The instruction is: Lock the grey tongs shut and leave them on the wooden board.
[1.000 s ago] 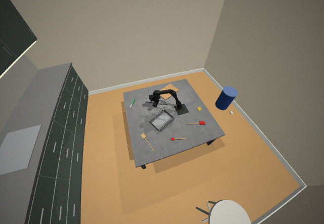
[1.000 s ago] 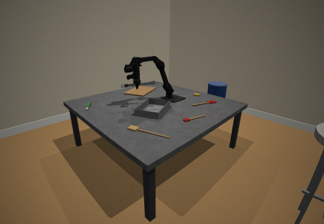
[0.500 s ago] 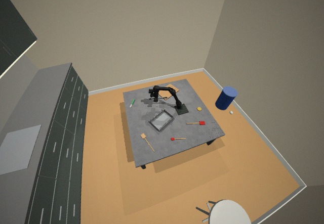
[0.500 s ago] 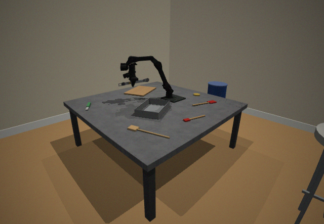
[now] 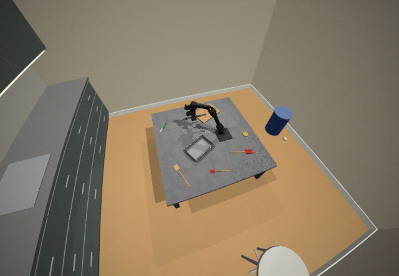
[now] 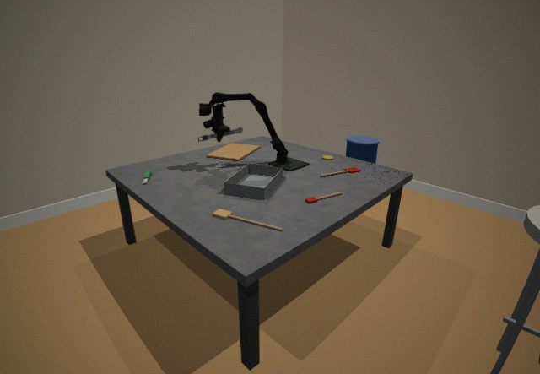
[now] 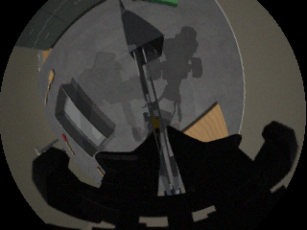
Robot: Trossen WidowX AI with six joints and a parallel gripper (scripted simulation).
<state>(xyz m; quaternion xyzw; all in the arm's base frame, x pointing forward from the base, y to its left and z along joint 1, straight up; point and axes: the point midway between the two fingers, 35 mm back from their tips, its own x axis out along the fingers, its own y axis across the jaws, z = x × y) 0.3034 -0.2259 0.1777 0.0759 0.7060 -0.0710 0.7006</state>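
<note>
Now: gripper tip 270 mm past the wooden board, 180 mm to the left of it and 150 mm above it. The rest, counted from my gripper tip: metal roasting tin: 360 mm to the left, 130 mm below, 50 mm ahead.
</note>
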